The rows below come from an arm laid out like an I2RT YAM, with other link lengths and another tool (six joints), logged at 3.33 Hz.
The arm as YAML. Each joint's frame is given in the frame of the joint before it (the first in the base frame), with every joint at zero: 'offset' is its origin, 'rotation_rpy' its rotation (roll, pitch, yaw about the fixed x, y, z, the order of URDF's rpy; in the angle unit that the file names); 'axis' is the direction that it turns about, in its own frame. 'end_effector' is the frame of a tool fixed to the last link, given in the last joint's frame.
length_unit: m
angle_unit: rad
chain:
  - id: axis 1
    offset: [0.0, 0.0, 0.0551]
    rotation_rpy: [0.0, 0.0, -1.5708]
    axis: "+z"
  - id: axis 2
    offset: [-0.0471, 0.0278, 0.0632]
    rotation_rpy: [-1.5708, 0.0, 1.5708]
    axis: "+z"
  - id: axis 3
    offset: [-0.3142, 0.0, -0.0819]
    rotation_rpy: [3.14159, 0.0, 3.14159]
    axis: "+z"
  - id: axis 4
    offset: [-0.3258, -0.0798, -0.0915]
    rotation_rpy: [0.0, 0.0, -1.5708]
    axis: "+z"
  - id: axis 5
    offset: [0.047, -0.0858, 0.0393]
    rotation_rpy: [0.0, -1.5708, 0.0]
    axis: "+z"
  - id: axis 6
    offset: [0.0, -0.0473, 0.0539]
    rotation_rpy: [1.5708, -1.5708, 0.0]
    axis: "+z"
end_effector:
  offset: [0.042, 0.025, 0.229]
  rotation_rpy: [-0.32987, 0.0, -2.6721]
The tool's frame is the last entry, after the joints.
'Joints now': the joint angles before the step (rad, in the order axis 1, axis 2, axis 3, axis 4, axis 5, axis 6). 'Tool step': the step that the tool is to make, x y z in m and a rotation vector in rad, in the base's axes. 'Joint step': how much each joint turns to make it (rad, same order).
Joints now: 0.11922 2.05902 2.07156 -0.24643 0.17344 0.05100
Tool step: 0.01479 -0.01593 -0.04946 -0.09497 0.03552 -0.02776
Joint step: -0.00111 0.04798 -0.04427 0.06187 0.04806 -0.08233
